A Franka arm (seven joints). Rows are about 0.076 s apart.
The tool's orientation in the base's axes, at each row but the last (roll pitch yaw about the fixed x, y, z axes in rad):
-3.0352 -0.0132 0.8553
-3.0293 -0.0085 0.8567
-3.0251 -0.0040 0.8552
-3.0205 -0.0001 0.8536
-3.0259 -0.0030 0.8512
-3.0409 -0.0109 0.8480
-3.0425 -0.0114 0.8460
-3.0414 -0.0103 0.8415
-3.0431 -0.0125 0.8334
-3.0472 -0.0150 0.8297
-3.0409 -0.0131 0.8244
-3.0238 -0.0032 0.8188
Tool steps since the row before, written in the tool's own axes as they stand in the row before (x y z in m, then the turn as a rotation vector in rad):
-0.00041 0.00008 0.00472 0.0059 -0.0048 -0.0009
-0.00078 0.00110 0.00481 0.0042 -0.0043 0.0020
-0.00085 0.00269 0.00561 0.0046 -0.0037 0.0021
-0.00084 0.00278 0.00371 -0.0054 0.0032 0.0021
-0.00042 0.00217 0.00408 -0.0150 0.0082 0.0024
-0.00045 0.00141 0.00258 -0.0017 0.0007 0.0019
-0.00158 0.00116 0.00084 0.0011 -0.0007 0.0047
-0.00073 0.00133 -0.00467 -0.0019 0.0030 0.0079
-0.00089 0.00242 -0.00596 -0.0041 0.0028 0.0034
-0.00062 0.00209 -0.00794 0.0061 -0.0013 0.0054
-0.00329 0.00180 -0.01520 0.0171 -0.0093 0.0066
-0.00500 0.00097 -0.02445 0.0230 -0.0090 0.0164
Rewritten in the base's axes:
-0.00055 0.00001 -0.00471 0.0003 0.0075 0.0015
-0.00006 -0.00092 -0.00491 -0.0006 0.0061 -0.0015
0.00098 -0.00195 -0.00589 0.0001 0.0060 -0.0016
0.00119 -0.00215 -0.00402 -0.0013 -0.0060 -0.0025
0.00100 -0.00142 -0.00430 -0.0040 -0.0165 -0.0034
0.00058 -0.00107 -0.00271 -0.0007 -0.0016 -0.0020
-0.00024 -0.00188 -0.00097 -0.0001 0.0016 -0.0046
0.00082 -0.00177 0.00451 0.0004 -0.0028 -0.0082
0.00157 -0.00272 0.00568 -0.0009 -0.0046 -0.0037
0.00159 -0.00245 0.00770 0.0028 0.0058 -0.0052
0.00007 -0.00481 0.01490 0.0044 0.0193 -0.0054
-0.00067 -0.00633 0.02415 0.0078 0.0243 -0.0152

